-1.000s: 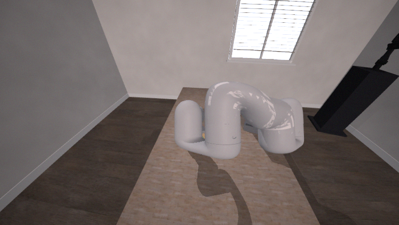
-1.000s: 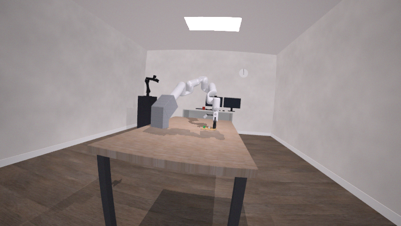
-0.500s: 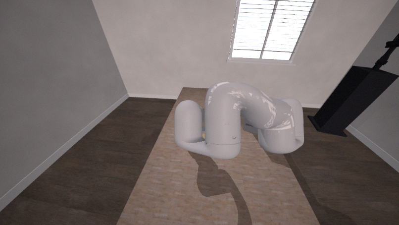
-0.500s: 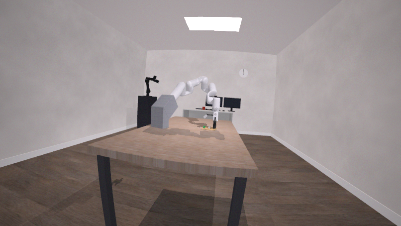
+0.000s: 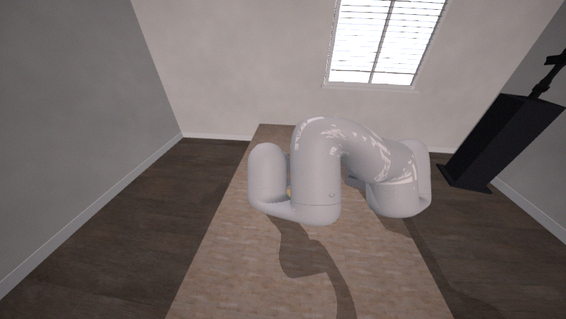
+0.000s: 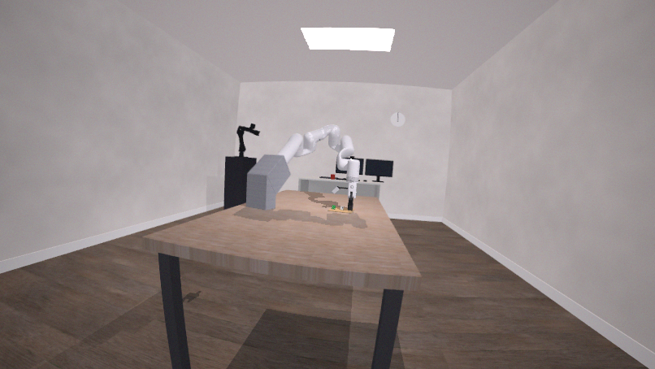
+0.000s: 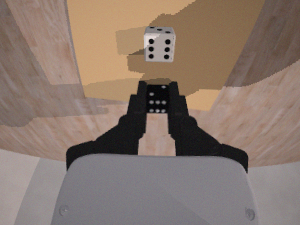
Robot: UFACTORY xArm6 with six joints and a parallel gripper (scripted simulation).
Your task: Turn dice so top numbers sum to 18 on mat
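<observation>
Right now my hand is 10 mm above the black die. Also, from my hand: mat (50 mm behind, 10 mm to the right, 30 mm below); white die (50 mm behind, 10 mm to the right, 10 mm below); green die (100 mm behind, 30 mm to the right, 10 mm below).
</observation>
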